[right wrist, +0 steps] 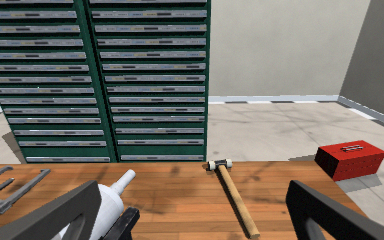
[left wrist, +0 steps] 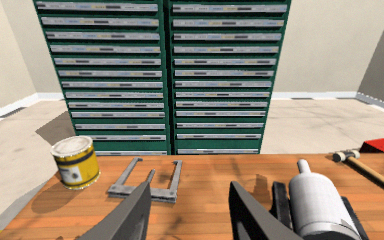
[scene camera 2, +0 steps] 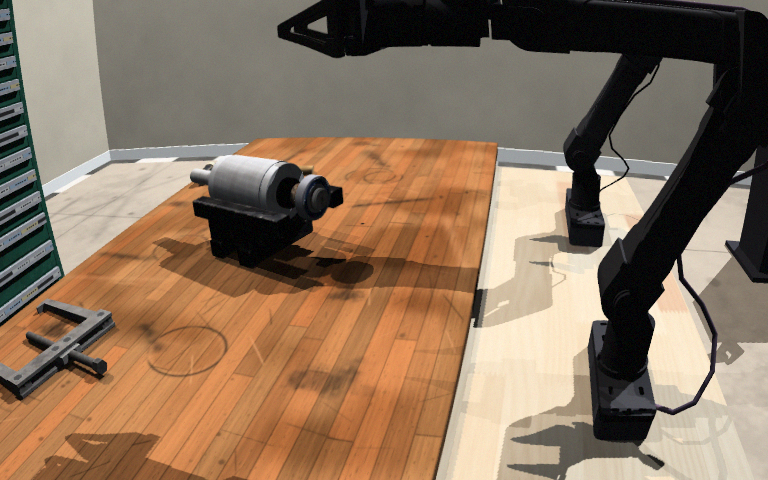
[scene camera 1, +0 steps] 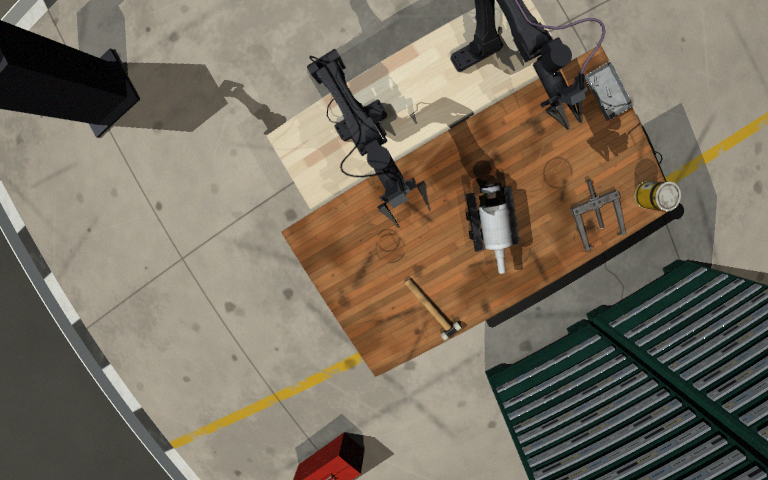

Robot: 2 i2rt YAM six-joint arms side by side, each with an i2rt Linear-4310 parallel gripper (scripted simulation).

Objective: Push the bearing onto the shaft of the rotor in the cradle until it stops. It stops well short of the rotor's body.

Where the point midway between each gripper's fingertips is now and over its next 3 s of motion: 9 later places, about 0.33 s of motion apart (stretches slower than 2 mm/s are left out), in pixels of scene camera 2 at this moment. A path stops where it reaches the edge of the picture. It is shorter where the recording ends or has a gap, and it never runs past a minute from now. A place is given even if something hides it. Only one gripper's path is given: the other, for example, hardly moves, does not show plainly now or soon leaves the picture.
The left gripper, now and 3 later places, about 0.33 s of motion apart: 286, 29; 290, 15; 289, 15; 289, 18
